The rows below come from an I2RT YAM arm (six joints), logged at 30 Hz.
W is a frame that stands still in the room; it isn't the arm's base.
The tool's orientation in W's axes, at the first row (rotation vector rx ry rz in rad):
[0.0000 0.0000 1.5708]
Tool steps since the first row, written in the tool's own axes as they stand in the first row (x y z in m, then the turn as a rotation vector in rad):
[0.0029 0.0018 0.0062 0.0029 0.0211 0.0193]
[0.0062 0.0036 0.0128 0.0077 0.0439 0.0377]
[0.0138 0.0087 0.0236 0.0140 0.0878 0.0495]
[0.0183 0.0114 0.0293 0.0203 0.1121 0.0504]
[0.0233 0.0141 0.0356 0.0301 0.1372 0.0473]
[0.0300 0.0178 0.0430 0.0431 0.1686 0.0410]
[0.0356 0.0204 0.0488 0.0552 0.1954 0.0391]
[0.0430 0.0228 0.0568 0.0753 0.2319 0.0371]
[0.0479 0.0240 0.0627 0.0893 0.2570 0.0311]
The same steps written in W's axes. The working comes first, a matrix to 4 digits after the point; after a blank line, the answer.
The tool's axes in the first row as the columns of a matrix, in W's axes (used below as rounded here):
[0.0000 -1.0000 0.0000]
[1.0000 0.0000 0.0000]
[0.0000 0.0000 1.0000]

[-0.0018 0.0029 0.0062 -0.0211 0.0029 0.0193]
[-0.0036 0.0062 0.0128 -0.0439 0.0077 0.0377]
[-0.0087 0.0138 0.0236 -0.0878 0.0140 0.0495]
[-0.0114 0.0183 0.0293 -0.1121 0.0203 0.0504]
[-0.0141 0.0233 0.0356 -0.1372 0.0301 0.0473]
[-0.0178 0.0300 0.0430 -0.1686 0.0431 0.0410]
[-0.0204 0.0356 0.0488 -0.1954 0.0552 0.0391]
[-0.0228 0.0430 0.0568 -0.2319 0.0753 0.0371]
[-0.0240 0.0479 0.0627 -0.2570 0.0893 0.0311]

